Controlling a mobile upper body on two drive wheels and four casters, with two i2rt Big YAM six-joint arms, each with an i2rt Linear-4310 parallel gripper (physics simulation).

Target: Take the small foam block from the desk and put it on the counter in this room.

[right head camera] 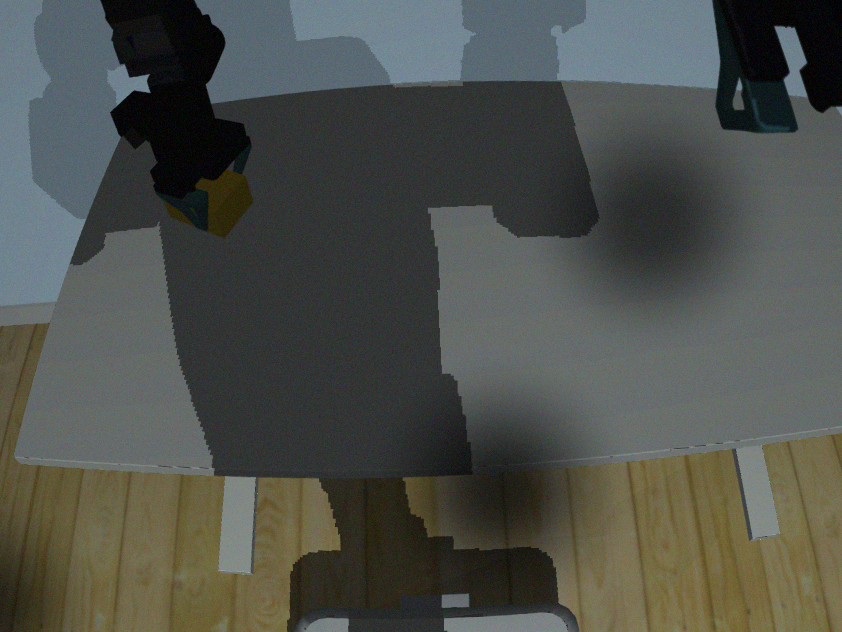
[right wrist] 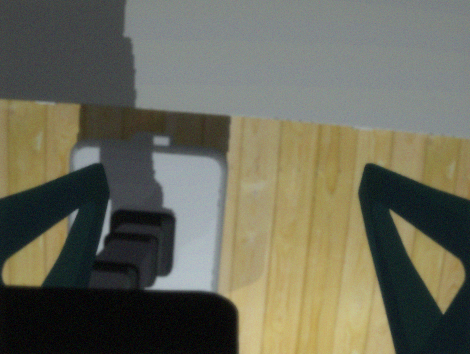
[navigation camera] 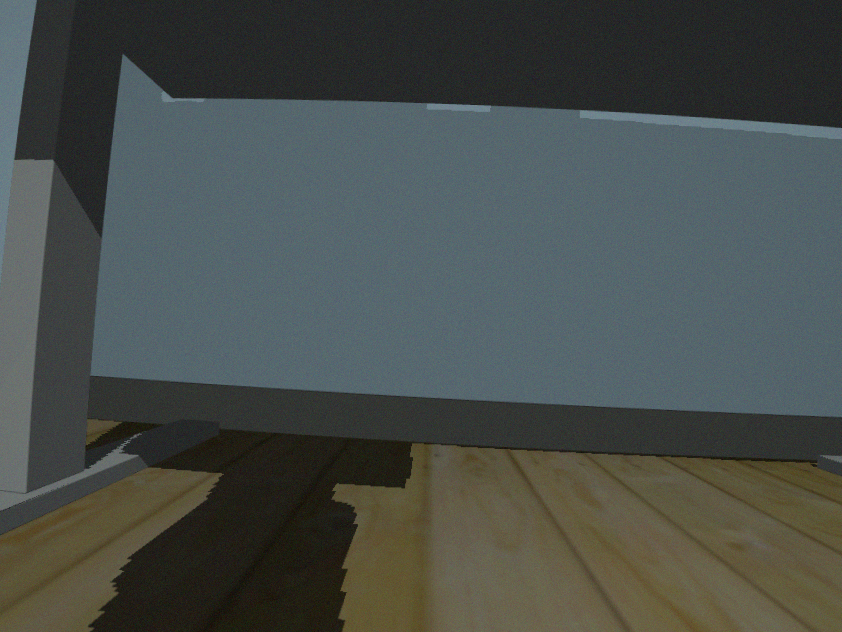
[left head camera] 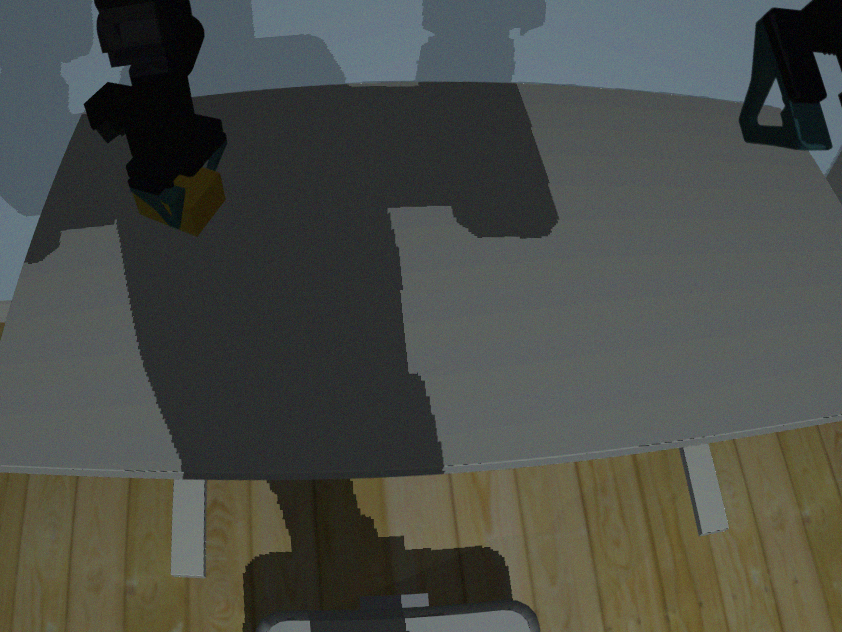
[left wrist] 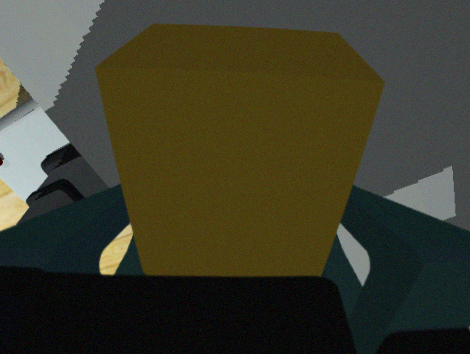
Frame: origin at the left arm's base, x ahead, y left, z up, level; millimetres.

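Seen in the pictures: left gripper, fingertip midpoint: (right head camera: 217,210) (left head camera: 189,208) (left wrist: 235,178); right gripper, fingertip midpoint: (right head camera: 794,115) (right wrist: 233,177) (left head camera: 805,130).
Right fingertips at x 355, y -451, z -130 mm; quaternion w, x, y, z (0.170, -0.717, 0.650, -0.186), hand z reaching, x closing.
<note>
Pixels of each thing's top centre, then the offset from my right fingertips to it. "pt": a spot on its surface instead. Level surfaces: height alone.
- yellow block, middle of its top: (left wrist: 235,232) (left head camera: 174,178) (right head camera: 200,182) 289 mm ahead, 463 mm left, 302 mm down
- grey desk, its level: 560 mm down
- desk leg, surface spot: (navigation camera: 20,306) pt 391 mm ahead, 681 mm left, 1055 mm down
- wooden floor, its level: 1280 mm down
The small foam block, a yellow block (left head camera: 206,197) (right head camera: 233,200) (left wrist: 235,165), is between the fingers of my left gripper (left head camera: 197,190) (right head camera: 223,193) (left wrist: 235,178), which is shut on it. The block is held above the shadowed left part of the grey desk (left head camera: 578,306) (right head camera: 680,353) (right wrist: 300,65). The left wrist view shows the desk lying below and beyond the block. My right gripper (right wrist: 233,177) is open and empty, its fingers wide apart; part of it shows at the upper right of both head views. The counter does not show in these views.
A pale blue wall (left head camera: 380,34) (navigation camera: 442,238) stands behind the desk. A desk leg (navigation camera: 20,306) stands at the left of the navigation view. My white base (left head camera: 469,622) (right wrist: 195,190) is at the desk's near side, on the wooden floor (left head camera: 510,537) (navigation camera: 489,530).
</note>
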